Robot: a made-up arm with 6 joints.
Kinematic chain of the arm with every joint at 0, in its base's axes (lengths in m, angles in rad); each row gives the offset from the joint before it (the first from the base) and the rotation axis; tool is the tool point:
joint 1: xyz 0 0 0.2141 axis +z
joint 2: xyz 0 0.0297 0 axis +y
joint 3: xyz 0 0 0.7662 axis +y
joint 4: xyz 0 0 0.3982 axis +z
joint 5: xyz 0 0 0 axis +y
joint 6: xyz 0 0 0.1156 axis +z
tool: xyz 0 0 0
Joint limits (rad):
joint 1: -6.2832..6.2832
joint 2: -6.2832..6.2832
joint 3: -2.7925..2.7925
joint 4: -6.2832..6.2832
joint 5: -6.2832..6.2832
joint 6: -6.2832..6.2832
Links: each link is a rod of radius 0.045 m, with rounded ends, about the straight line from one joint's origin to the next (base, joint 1, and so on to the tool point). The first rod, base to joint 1, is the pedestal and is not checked.
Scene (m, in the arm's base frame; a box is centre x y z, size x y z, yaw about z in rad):
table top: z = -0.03
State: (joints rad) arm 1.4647 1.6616 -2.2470 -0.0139 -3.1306 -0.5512
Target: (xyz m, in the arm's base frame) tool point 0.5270 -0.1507 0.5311
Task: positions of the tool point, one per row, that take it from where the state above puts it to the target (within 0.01 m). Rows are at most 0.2 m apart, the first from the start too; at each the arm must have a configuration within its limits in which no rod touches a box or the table.
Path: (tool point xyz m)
1: 0.1852 0.5714 0.4019
2: 0.3203 0.5001 0.4242
3: 0.4310 0.3976 0.4462
4: 0.5103 0.2715 0.4679
5: 0.5534 0.1314 0.4893
6: 0.5587 -0.0128 0.5104
7: 0.5270 -0.1507 0.5311

